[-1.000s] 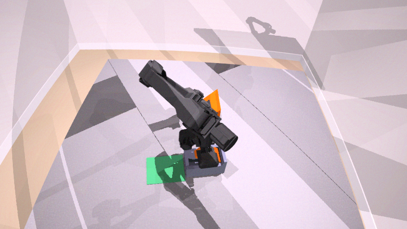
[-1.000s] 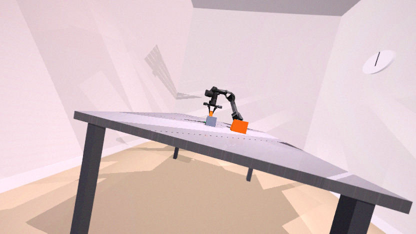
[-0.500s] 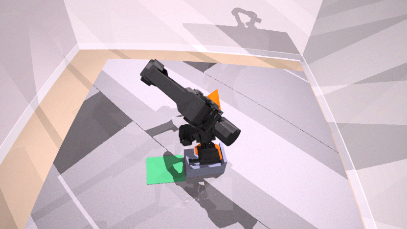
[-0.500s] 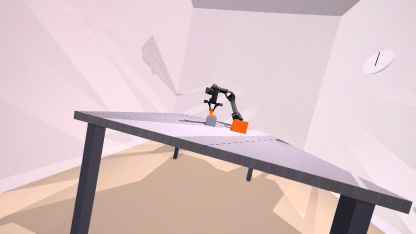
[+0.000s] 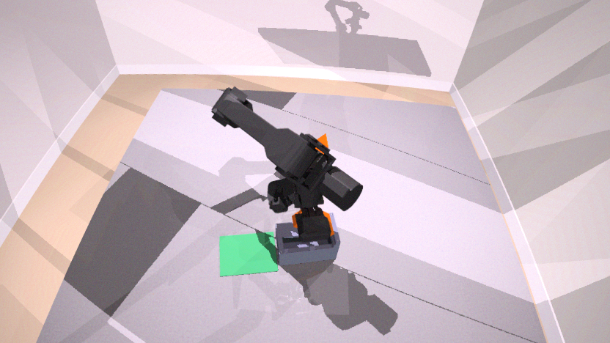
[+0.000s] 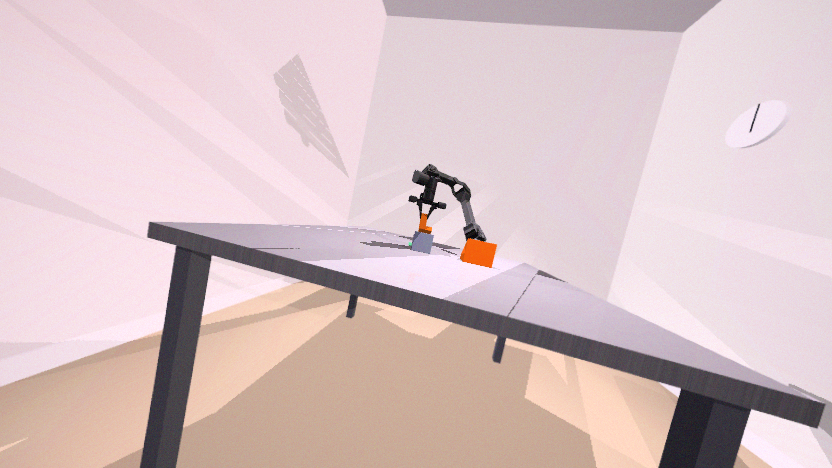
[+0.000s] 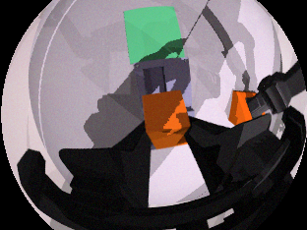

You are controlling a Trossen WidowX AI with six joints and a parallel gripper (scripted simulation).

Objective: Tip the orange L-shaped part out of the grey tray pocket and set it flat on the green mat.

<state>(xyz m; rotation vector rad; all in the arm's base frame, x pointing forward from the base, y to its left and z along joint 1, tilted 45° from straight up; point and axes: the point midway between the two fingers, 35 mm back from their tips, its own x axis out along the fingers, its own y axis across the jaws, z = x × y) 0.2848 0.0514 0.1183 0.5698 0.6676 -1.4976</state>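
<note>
My gripper tip is now 170 mm above the green mat, 150 mm to the left of it and 10 mm past it. From my gripper tip the other things lie so: orange L-shaped part (30 mm to the left, 30 mm below, 20 mm behind).
</note>
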